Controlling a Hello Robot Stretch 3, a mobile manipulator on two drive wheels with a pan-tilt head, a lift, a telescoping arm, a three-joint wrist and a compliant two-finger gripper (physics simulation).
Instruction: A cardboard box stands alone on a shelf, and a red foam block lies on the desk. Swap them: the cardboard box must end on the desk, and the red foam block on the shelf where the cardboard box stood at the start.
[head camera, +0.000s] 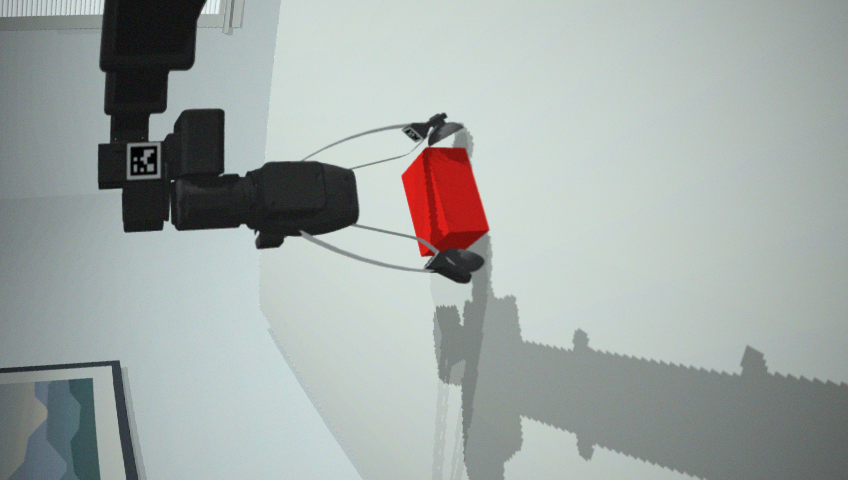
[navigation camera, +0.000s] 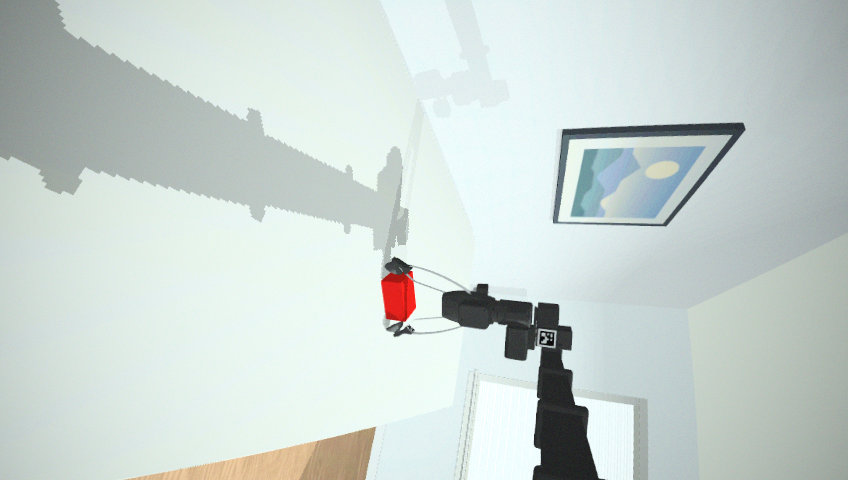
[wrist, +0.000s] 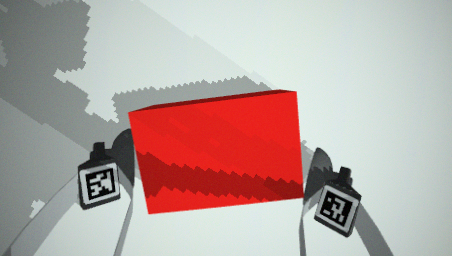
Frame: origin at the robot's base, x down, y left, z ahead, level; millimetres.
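Seen in the pictures: gripper, fingertip midpoint: (head camera: 470, 195) (navigation camera: 386, 296) (wrist: 222, 157).
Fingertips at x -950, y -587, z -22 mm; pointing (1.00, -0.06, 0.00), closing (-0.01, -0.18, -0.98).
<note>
A point is followed by its place in that frame.
The red foam block (head camera: 461, 193) {z -24, x -970, y -571 mm} (navigation camera: 397, 300) {z -25, x -983, y -572 mm} (wrist: 217, 145) {z -15, x -995, y -607 mm} lies on the pale desk top (head camera: 654, 178) {z -23, x -950, y -341 mm} (navigation camera: 148, 309) {z -1, x -950, y -151 mm} (wrist: 390, 75) {z -118, x -950, y -678 mm}. My gripper (head camera: 456, 198) {z -22, x -950, y -587 mm} (navigation camera: 397, 296) {z -22, x -950, y -587 mm} (wrist: 222, 157) {z -22, x -950, y -587 mm} is open around the block, with one fingertip at each end. In the wrist view the left fingertip is right at the block's left end and the right fingertip is very close to its right end; whether they touch is hard to tell. The cardboard box and the shelf do not show in these views.
The arm's shadow (head camera: 624, 392) {z 139, x -950, y -374 mm} (navigation camera: 178, 142) {z 147, x -950, y -158 mm} falls across the desk. A framed picture (head camera: 59, 416) {z 321, x -1445, y -1204 mm} (navigation camera: 642, 178) {z 365, x -1569, y -1073 mm} hangs on the wall beyond. A window (navigation camera: 553, 434) is behind the arm. Wooden floor (navigation camera: 339, 455) {z -1402, x 0, y -1821 mm} shows past the desk edge.
</note>
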